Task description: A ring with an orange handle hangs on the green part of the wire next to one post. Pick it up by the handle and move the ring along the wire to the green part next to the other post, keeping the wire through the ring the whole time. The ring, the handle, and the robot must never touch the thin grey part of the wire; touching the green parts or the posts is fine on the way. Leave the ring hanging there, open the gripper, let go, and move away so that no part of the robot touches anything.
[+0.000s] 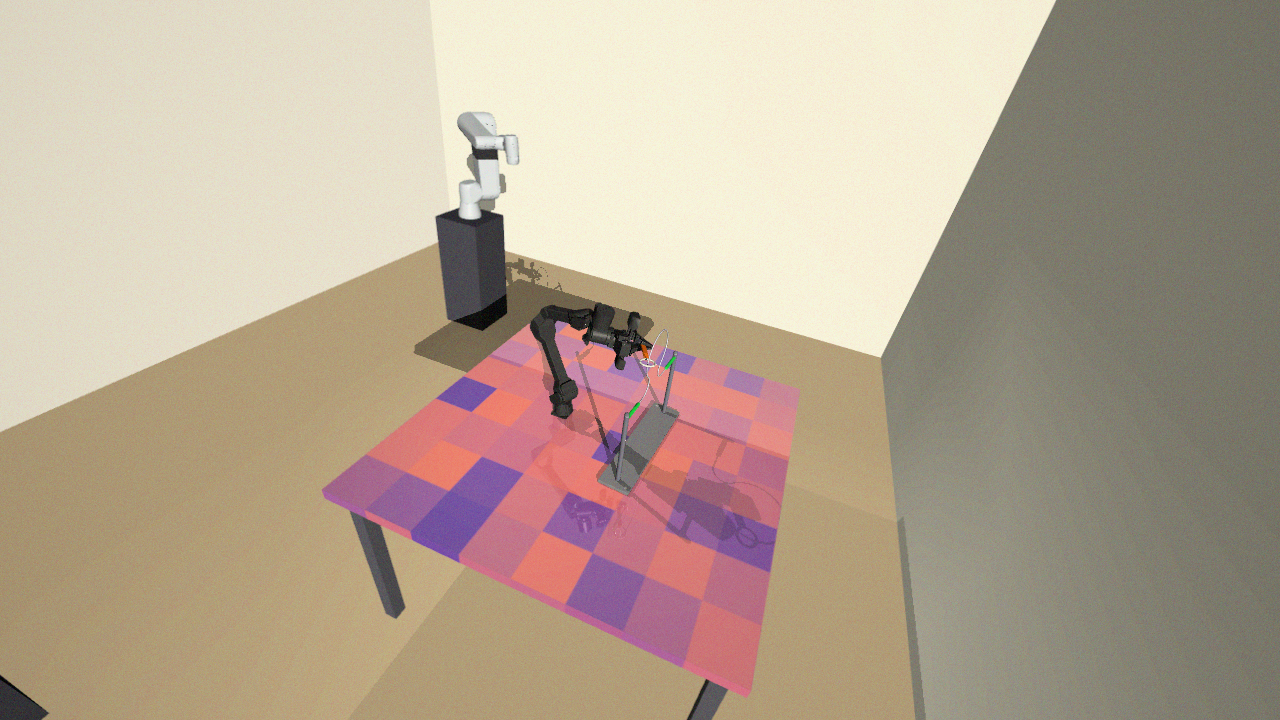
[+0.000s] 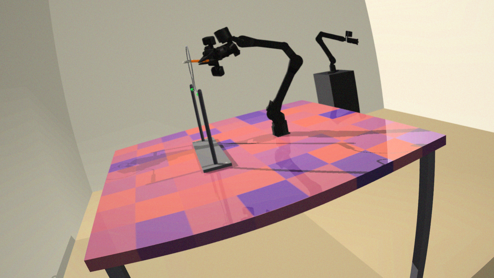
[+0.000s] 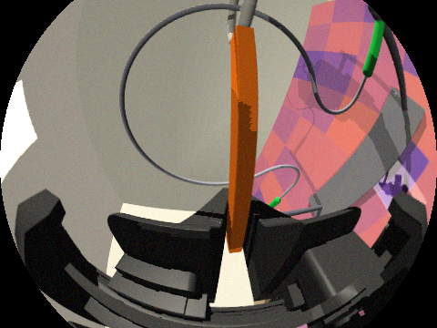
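My gripper tip is now 10 mm short of the ring with orange handle, 80 mm to the left of it and 20 mm below it.
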